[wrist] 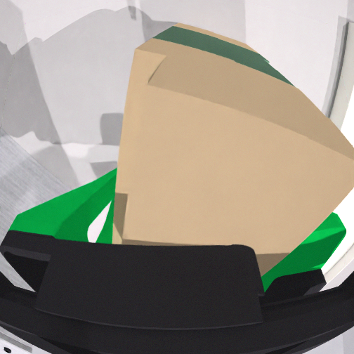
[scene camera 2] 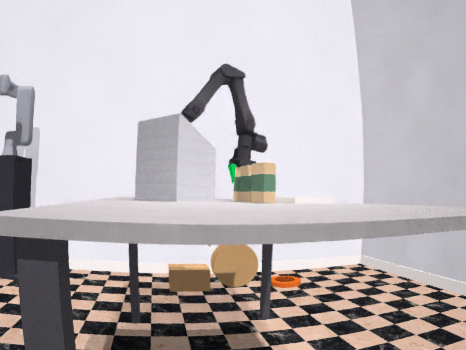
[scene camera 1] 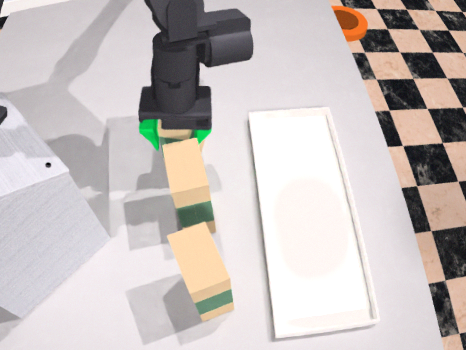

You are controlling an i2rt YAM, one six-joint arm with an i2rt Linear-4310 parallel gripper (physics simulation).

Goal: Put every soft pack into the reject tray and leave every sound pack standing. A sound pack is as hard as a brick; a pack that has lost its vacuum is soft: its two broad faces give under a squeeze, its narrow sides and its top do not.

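Three tan packs with green bands stand upright in a row. The nearest pack and the middle pack are clear of the fingers. The rear pack is largely hidden under the gripper in scene camera 1. My gripper is low over this rear pack, its green fingers pressed to both sides. In the wrist view the pack sits askew between them, its top showing stepped edges; the right fingertip is hidden behind it. The white reject tray holds no pack.
A large grey block stands on the table to the left of the packs. The middle pack is close in front of the gripper. The table's right edge runs beyond the tray, and an orange ring lies on the floor.
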